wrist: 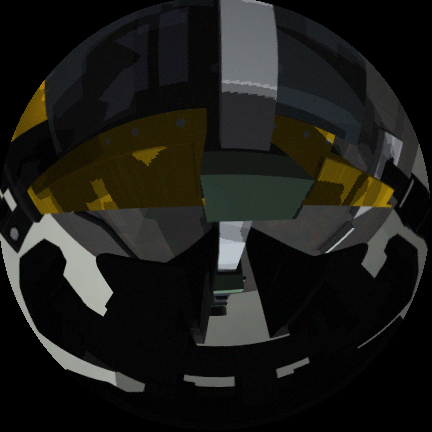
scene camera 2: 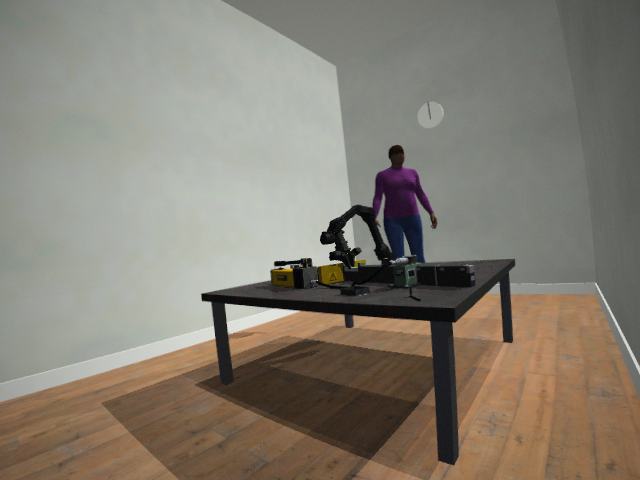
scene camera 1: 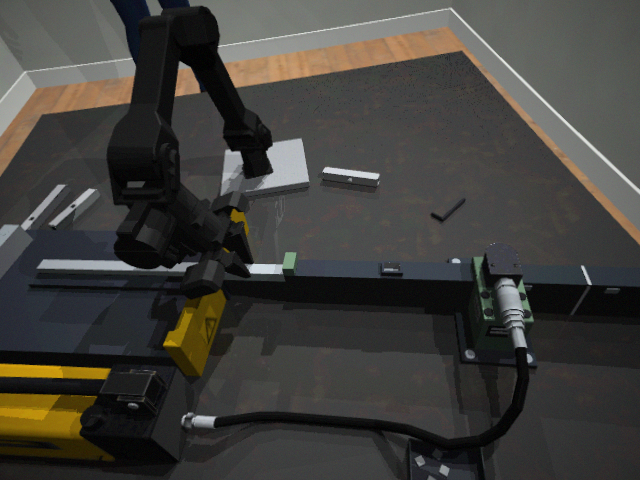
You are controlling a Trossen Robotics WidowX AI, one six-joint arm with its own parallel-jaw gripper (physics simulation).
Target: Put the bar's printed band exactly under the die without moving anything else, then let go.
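Where they show: gripper, fingertip midpoint: (wrist: 231, 232) (scene camera 2: 352, 268) (scene camera 1: 250, 271); arm's base, origin of the base link: (wrist: 385, 171) (scene camera 1: 257, 168).
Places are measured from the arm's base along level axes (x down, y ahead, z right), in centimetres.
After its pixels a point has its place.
Note:
The long pale bar (scene camera 1: 129, 266) {x -6.1, y 26.9, z 26.1 cm} (wrist: 248, 50) lies along the dark bed, passes through the gap between the yellow guards and ends at a small green block (scene camera 1: 290, 263) {x -8.4, y 38.5, z 0.0 cm}. My gripper (scene camera 1: 249, 268) {x -5.4, y 35.1, z 6.5 cm} (wrist: 231, 232) {x -5.4, y 35.1, z 6.5 cm} is shut on the bar, between the guards and that block, with one finger on each side. Another green block (wrist: 257, 197) sits over the bar at the guards in the wrist view. A green unit (scene camera 1: 483, 310) {x -7.7, y 55.8, z -23.0 cm} (scene camera 2: 405, 274) {x -4.3, y 59.2, z -27.7 cm} with a dark round head stands at the rail on the right. I cannot make out the printed band, nor tell which part is the die.
Yellow guards (scene camera 1: 201, 330) {x -4.1, y 42.8, z 15.8 cm} (scene camera 2: 330, 273) {x -4.1, y 42.2, z 15.5 cm} (wrist: 115, 175) stand close to the gripper. A small framed window (scene camera 1: 391, 268) {x -6.2, y 43.5, z -15.0 cm} sits on the dark rail (scene camera 1: 336, 269) {x -6.7, y 41.0, z -6.7 cm}. A black cable (scene camera 1: 330, 421) {x -0.2, y 60.4, z 1.0 cm} crosses the front to a tray (scene camera 1: 409, 462) {x -1.0, y 68.2, z -6.7 cm}. A loose pale bar (scene camera 1: 350, 176) {x -0.9, y 12.7, z -18.8 cm} and hex key (scene camera 1: 449, 209) {x 0.3, y 29.5, z -33.7 cm} lie behind.

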